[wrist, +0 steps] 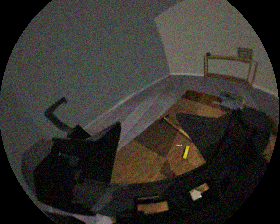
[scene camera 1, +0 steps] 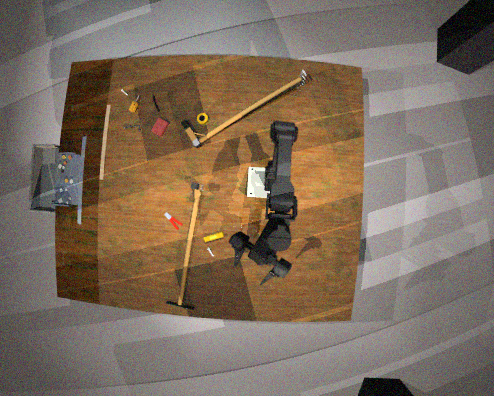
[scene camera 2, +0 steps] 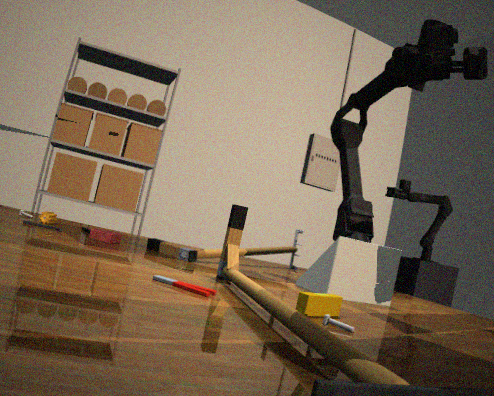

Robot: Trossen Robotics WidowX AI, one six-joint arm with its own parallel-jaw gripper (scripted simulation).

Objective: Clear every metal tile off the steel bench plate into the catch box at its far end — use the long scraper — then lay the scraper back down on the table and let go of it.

Path:
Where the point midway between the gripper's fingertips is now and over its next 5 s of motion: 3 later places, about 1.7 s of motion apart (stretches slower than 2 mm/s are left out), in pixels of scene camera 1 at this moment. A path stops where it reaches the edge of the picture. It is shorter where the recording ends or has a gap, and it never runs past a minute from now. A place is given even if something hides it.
The gripper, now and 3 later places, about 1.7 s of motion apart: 247, 276; 335, 347; 362, 352; 284, 355

